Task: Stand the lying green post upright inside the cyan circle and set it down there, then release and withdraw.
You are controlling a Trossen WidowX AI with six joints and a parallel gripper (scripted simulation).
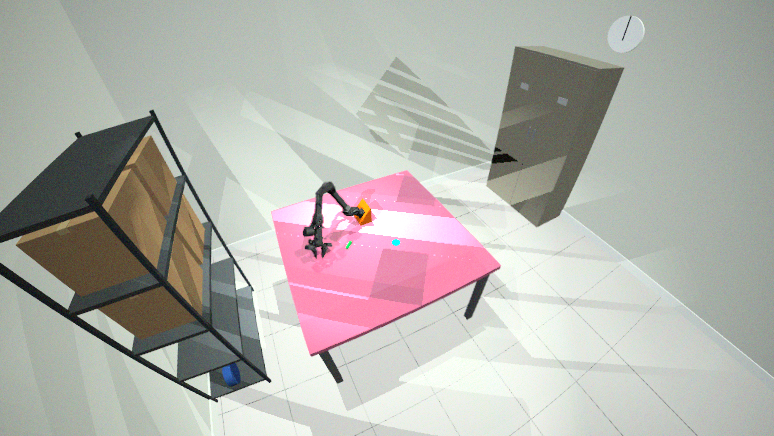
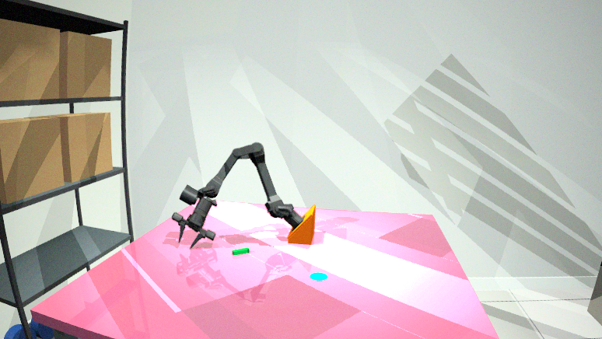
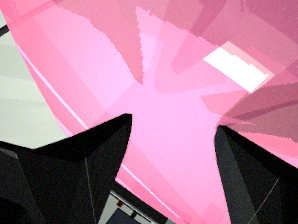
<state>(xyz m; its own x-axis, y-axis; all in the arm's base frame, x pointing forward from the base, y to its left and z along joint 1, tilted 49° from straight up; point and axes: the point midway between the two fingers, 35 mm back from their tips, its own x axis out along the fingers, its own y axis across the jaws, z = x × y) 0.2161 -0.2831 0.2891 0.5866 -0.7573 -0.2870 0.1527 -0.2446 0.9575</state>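
Right now the green post is 230 mm to the left of my gripper tip, 30 mm behind it and 10 mm below it. The rest, counted from my gripper tip: cyan circle (530 mm to the left, 100 mm ahead, 10 mm below).
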